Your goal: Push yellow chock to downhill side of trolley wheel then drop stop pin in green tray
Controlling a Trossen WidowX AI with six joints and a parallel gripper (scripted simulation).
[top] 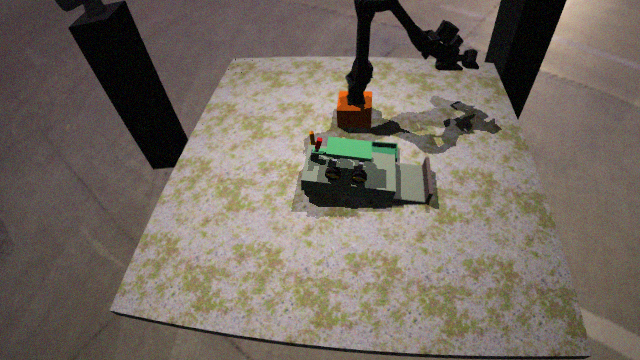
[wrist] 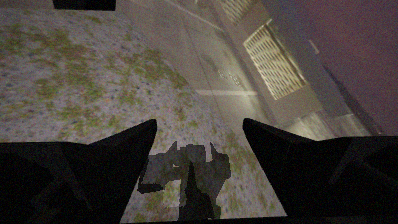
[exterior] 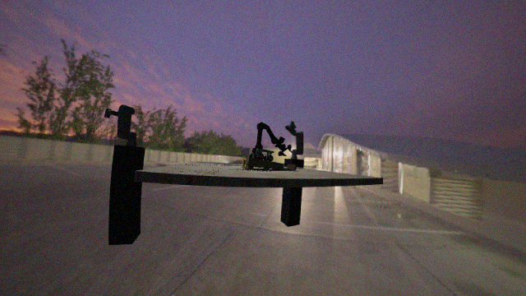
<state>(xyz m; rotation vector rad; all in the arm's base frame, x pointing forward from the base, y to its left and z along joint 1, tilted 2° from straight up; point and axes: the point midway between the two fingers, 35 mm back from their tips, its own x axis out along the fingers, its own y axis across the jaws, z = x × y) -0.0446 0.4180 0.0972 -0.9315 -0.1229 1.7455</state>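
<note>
My gripper tip is 600 mm to the left of the red-headed stop pin, 340 mm short of it and 30 mm above it. From my gripper tip the other things lie so: green tray: 380 mm to the right, 260 mm ahead, 170 mm below; green trolley: 510 mm to the right, 370 mm ahead, 50 mm below; raised lip: 410 mm ahead, 260 mm to the right, 130 mm below.
</note>
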